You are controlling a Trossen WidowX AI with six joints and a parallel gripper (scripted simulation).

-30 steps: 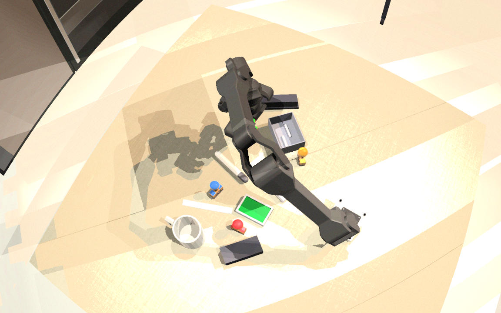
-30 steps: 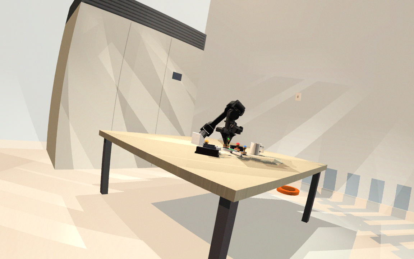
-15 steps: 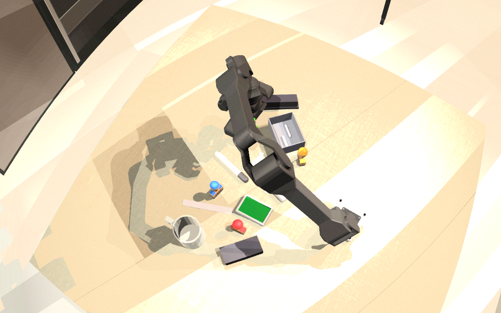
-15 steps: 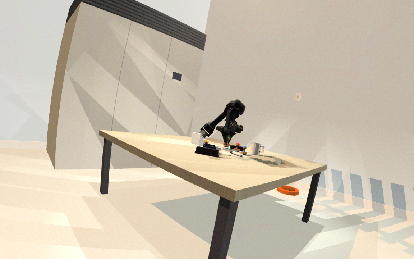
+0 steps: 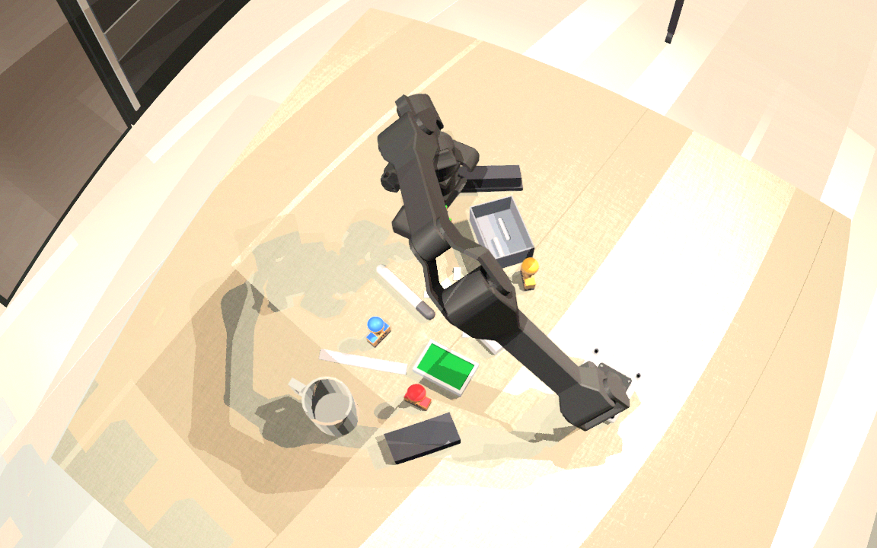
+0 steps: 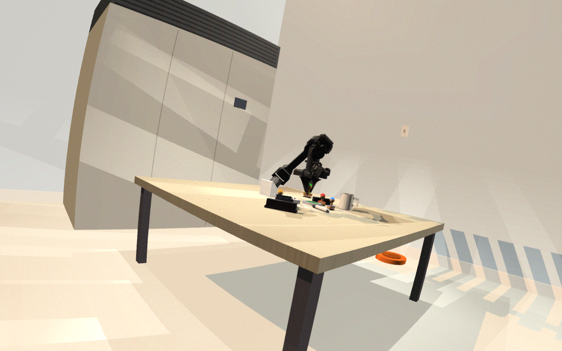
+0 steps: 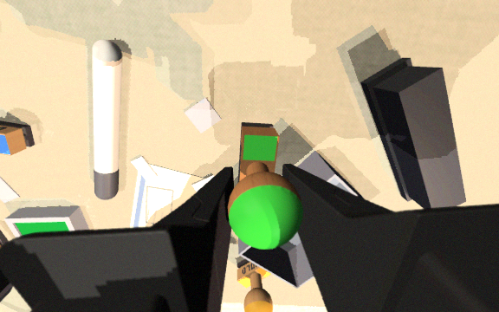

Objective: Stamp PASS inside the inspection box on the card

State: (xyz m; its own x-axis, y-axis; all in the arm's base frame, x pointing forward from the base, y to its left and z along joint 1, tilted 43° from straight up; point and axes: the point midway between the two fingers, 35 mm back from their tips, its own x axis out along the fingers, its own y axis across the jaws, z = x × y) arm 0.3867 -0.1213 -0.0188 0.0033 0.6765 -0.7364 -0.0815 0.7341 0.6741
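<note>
Now: the green ink pad 14 cm behind my gripper tip, 19 cm to the left of it and 8 cm below it. Also, from my gripper tip: green stamp (right at my gripper tip); white marker (2 cm behind, 12 cm to the left, 7 cm below); grey tray (9 cm behind, 6 cm to the right, 7 cm below).
</note>
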